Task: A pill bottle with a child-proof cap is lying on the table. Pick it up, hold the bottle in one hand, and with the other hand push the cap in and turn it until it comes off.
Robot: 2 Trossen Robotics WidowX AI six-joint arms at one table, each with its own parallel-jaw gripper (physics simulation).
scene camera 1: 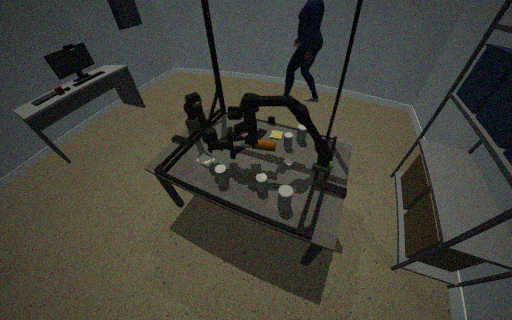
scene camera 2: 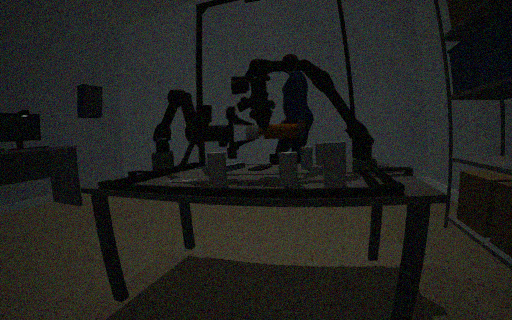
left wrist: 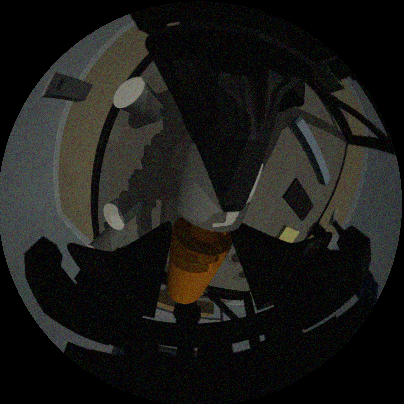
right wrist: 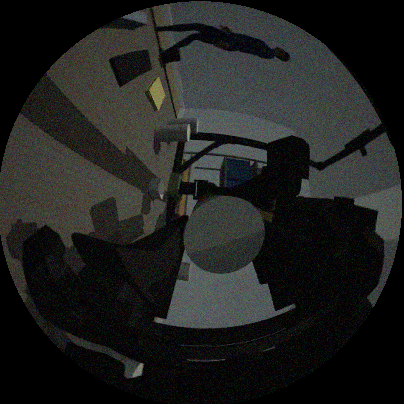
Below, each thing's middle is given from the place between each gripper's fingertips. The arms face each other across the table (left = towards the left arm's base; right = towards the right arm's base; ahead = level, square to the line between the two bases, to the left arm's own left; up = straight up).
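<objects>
The black card (right wrist: 126, 66) is 26 cm behind my right hand, 16 cm below it and 7 cm to the right of it. With the bluish bar (left wrist: 297, 123), I find 21 cm behind my right hand, 21 cm to the right of it and 16 cm below it.
Relative to the black card, my left gripper is 26 cm past it, 16 cm above it and 11 cm to the left of it. The bluish bar is 25 cm to the right of my left hand, 21 cm behind it and 15 cm below it.
</objects>
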